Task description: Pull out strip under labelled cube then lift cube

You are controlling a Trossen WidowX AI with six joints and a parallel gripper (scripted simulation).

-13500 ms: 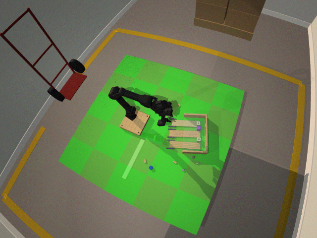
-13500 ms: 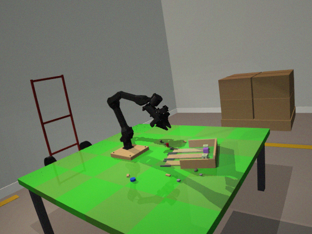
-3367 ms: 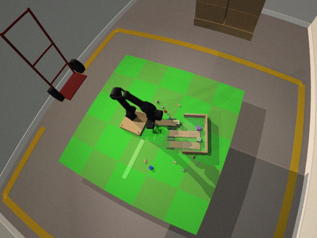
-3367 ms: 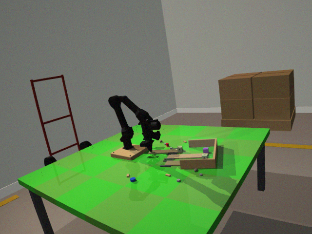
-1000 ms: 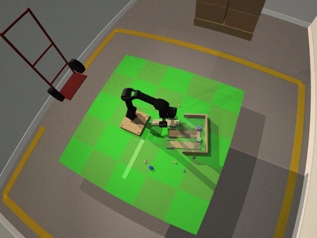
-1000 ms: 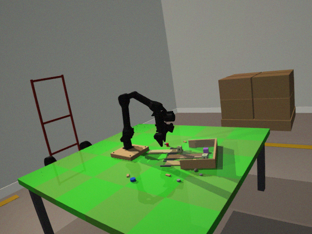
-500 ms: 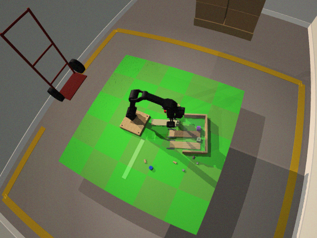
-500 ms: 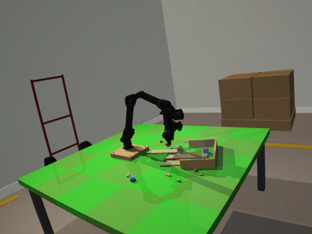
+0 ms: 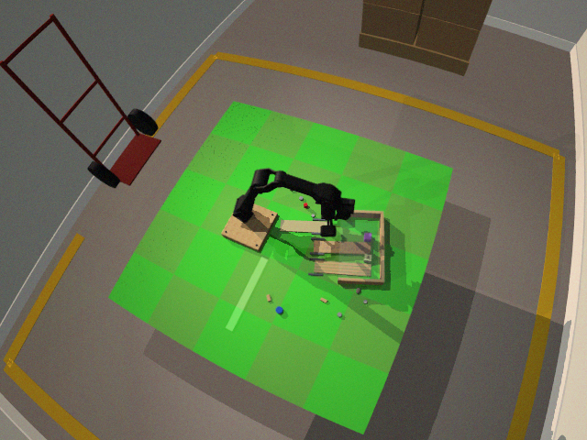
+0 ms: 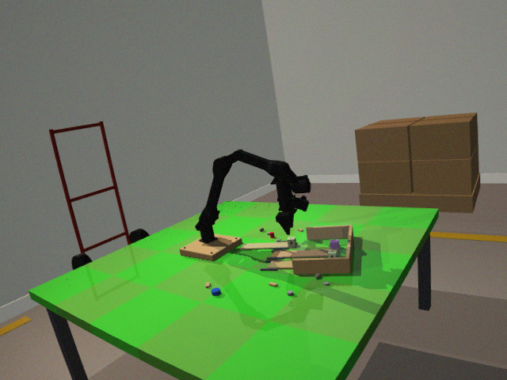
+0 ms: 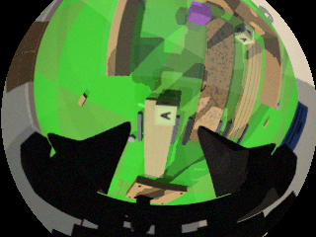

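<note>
The pale wooden strip is 90 mm behind my gripper tip, 60 mm below it and 50 mm to the right of it. Also, from my gripper tip: blue disc 420 mm to the right, 60 mm below, 40 mm ahead; then red piece 150 mm behind, 50 mm below, 30 mm to the left.
</note>
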